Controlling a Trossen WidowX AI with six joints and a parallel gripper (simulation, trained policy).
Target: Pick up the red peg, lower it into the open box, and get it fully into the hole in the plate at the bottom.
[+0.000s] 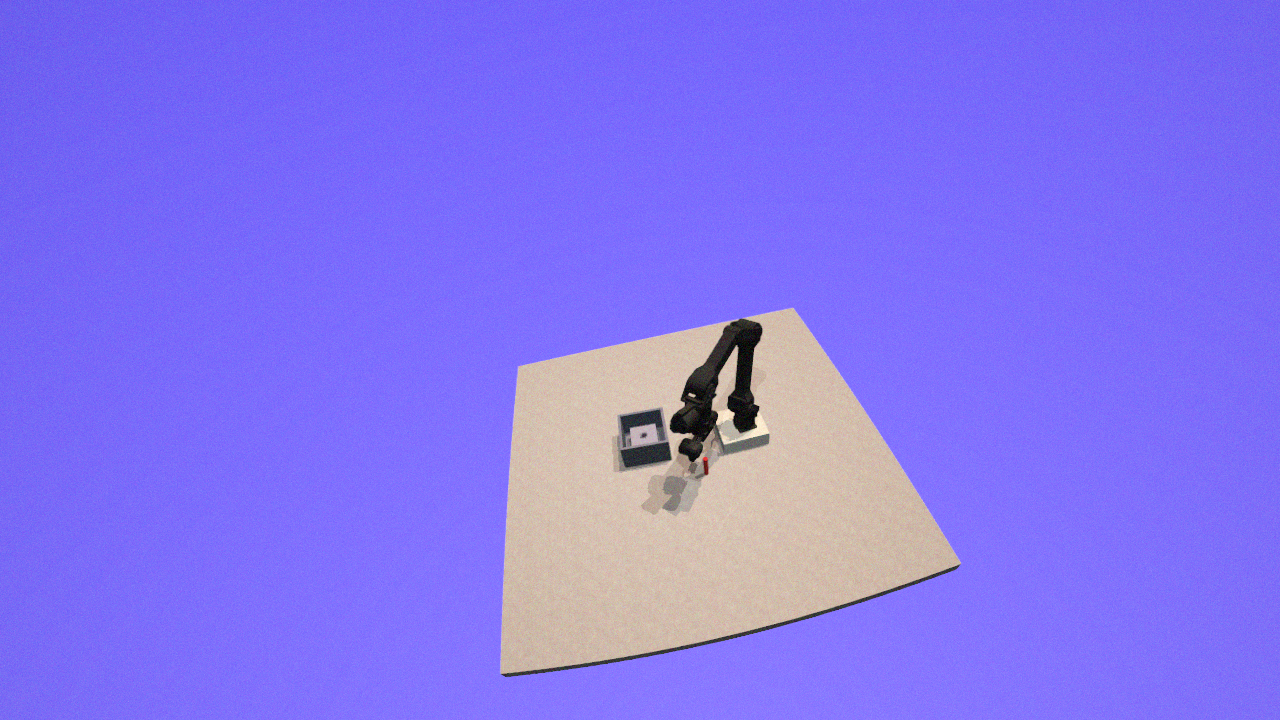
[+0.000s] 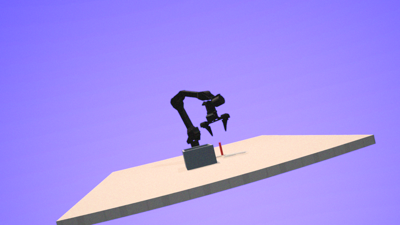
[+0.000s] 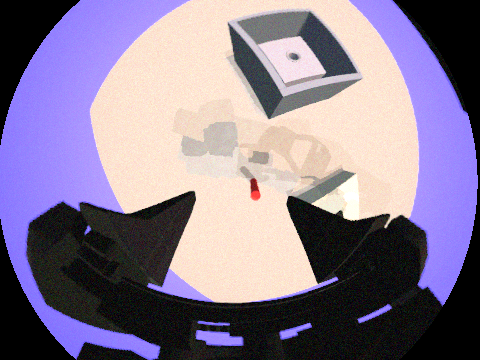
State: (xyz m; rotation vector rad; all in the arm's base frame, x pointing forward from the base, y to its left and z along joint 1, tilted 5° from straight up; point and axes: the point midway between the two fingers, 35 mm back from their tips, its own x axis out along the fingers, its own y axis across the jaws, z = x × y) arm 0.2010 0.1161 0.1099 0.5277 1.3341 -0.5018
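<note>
My gripper tip is now 90 mm above the red peg and 20 mm past it. Round my gripper tip: grey box: 190 mm to the right, 130 mm ahead, 110 mm below; then pale plate: 190 mm to the right, 130 mm ahead, 90 mm below.
</note>
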